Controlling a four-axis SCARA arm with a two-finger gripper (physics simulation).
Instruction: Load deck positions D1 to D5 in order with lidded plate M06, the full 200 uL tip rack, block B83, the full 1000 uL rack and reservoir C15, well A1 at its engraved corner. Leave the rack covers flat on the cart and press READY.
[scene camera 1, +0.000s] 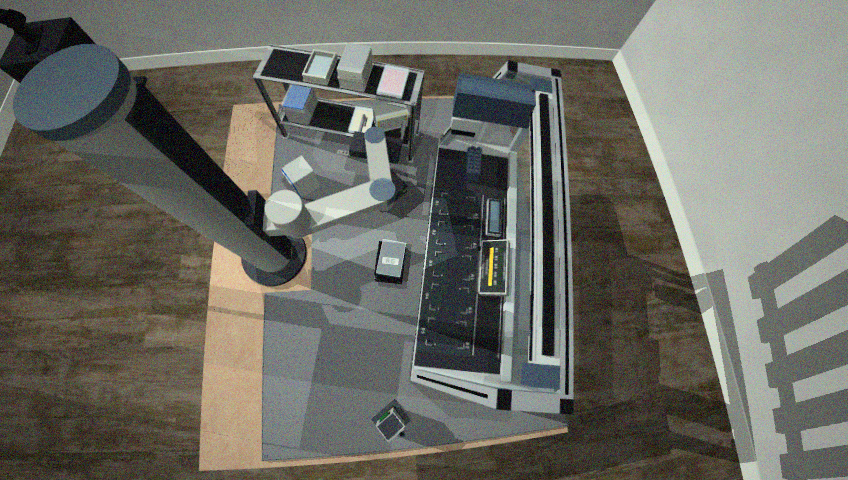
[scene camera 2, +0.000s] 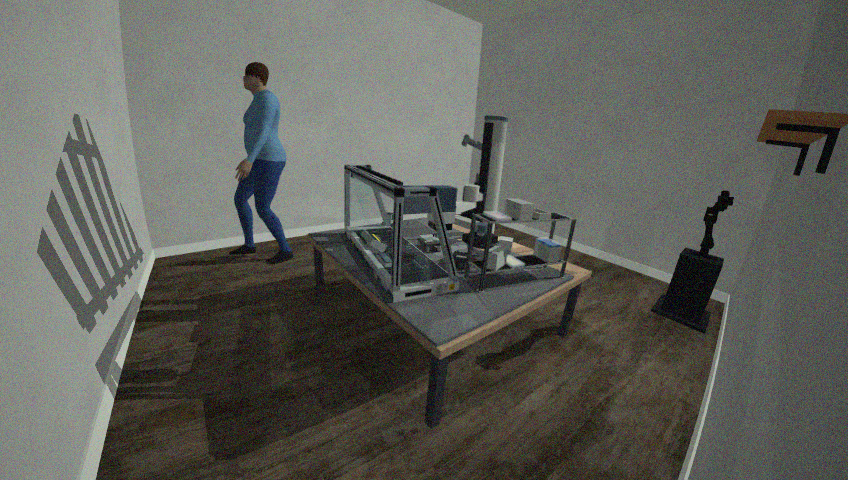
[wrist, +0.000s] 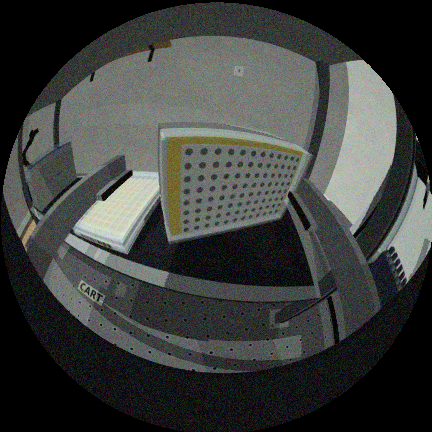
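Observation:
The 200 uL tip rack (wrist: 235, 185) (scene camera 1: 392, 117) with a yellow border stands tipped steeply up on the cart's lower shelf, its dotted top facing the wrist camera. My gripper (wrist: 208, 168) is open, with one finger on each side of the rack's near space and nothing held; in scene camera 1 the arm hides its fingertips. A pale yellow plate (wrist: 120, 210) (scene camera 1: 358, 120) lies flat left of the rack. The cart (scene camera 1: 270, 101) (wrist: 225, 291) holds a blue-topped box (scene camera 1: 298, 102) below, and a pale tray (scene camera 1: 319, 65), a grey box (scene camera 1: 355, 66) and a pink-topped item (scene camera 1: 393, 80) above.
The framed deck machine (scene camera 1: 564, 237) has a blue-grey head (scene camera 1: 493, 98), a dark ribbed block (scene camera 1: 473, 163) and a yellow-barred panel (scene camera 1: 493, 266). A white box (scene camera 1: 297, 172), a labelled dark box (scene camera 1: 390, 260) and a small device (scene camera 1: 390, 419) are on the table. A person (scene camera 2: 261, 127) stands beyond.

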